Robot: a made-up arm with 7 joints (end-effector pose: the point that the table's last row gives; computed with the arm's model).
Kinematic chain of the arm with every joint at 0, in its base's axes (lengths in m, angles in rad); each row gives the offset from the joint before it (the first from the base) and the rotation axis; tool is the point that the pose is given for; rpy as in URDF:
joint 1: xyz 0 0 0.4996 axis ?
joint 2: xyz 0 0 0 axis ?
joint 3: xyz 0 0 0.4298 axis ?
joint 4: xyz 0.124 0 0 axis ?
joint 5: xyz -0.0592 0 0.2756 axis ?
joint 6: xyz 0 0 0 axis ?
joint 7: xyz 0.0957 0 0 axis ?
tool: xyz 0 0 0 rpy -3.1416 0 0
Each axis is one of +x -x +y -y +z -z.
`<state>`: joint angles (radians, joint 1 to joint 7).
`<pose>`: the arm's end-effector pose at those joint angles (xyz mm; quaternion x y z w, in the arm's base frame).
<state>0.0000 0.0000 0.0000 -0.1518 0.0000 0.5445 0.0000</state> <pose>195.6 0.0 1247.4 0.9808 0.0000 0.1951 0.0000</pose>
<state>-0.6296 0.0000 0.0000 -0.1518 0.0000 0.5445 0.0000</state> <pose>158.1 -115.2 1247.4 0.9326 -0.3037 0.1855 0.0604</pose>
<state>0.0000 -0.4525 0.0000 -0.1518 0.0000 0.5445 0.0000</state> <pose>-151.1 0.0 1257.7 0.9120 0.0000 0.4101 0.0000</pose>
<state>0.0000 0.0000 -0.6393 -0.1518 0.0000 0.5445 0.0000</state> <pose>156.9 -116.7 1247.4 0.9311 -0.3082 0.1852 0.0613</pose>
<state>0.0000 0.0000 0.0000 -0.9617 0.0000 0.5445 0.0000</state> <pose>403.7 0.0 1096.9 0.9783 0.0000 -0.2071 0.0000</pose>
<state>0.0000 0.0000 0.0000 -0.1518 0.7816 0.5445 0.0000</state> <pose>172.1 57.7 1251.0 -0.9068 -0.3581 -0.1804 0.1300</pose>
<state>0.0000 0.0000 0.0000 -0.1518 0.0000 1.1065 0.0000</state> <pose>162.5 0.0 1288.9 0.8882 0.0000 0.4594 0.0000</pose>
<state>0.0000 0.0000 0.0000 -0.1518 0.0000 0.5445 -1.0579</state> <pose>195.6 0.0 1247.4 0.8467 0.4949 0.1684 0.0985</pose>
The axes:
joint 1: +z
joint 2: +y
joint 3: +z
joint 4: -y
joint 5: +z
joint 6: -y
joint 7: -z

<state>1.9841 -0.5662 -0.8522 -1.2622 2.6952 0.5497 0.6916</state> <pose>294.6 8.8 1205.9 0.1098 -0.7287 0.4742 0.4818</pose>
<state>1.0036 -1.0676 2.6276 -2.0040 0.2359 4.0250 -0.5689</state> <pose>-449.9 -356.9 451.8 0.5086 -0.6649 -0.1914 0.5124</pose>
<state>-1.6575 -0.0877 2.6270 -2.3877 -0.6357 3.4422 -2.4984</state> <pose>178.3 380.6 806.6 -0.4489 0.7742 0.2645 0.3593</pose>
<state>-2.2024 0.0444 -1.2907 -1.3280 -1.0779 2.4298 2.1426</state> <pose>-441.1 66.6 1092.8 -0.6323 -0.3896 0.0297 0.6690</pose>
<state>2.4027 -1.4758 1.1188 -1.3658 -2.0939 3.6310 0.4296</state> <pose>125.7 -579.2 631.5 0.6412 0.2745 -0.6670 0.2620</pose>
